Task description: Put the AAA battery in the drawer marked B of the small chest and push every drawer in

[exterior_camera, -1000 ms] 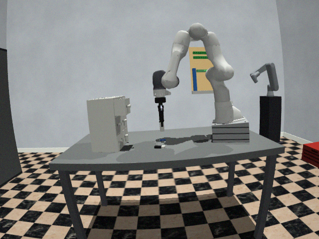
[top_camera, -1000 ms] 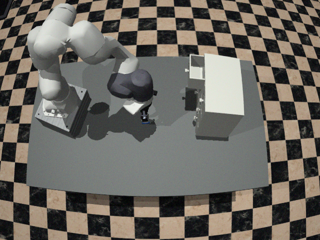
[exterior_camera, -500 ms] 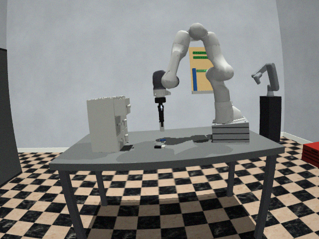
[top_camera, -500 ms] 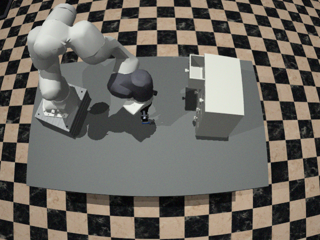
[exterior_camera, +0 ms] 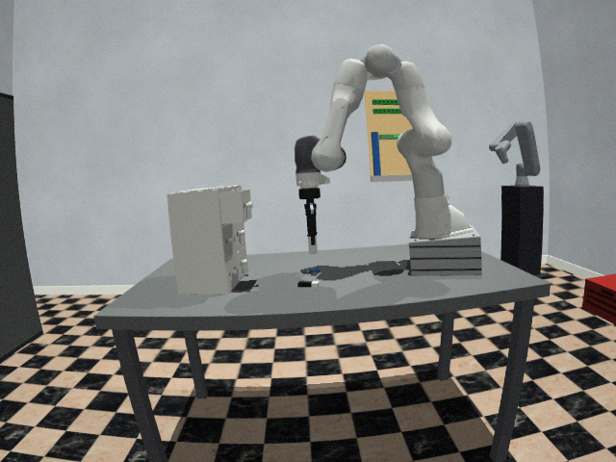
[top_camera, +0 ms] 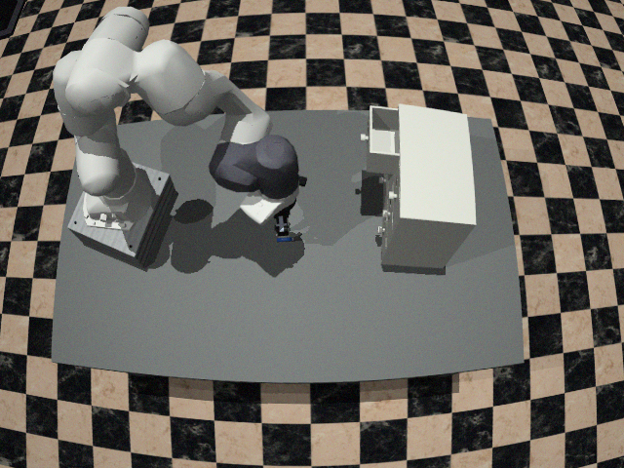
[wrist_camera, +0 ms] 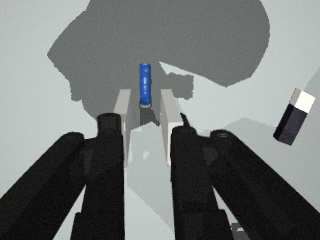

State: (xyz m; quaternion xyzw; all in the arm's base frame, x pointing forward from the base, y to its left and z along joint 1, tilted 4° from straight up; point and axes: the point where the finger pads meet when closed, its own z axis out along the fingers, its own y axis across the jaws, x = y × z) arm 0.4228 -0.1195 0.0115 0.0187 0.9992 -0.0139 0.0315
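Now: the blue AAA battery 100 mm below my hand. Round my hand: black-and-white block: 170 mm to the left, 100 mm below, 40 mm ahead; drawer: 300 mm ahead, 150 mm above, 120 mm to the left.
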